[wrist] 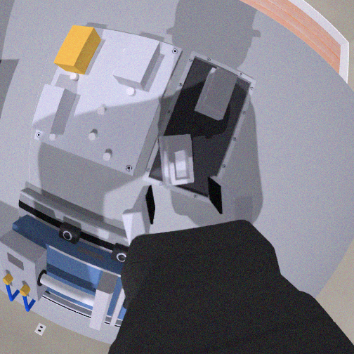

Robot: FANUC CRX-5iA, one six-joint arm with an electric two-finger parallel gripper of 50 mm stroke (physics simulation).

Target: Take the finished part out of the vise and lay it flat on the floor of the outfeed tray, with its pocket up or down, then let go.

Observation:
The picture shows: the gripper, a yellow block, a pale plate and a blue vise.

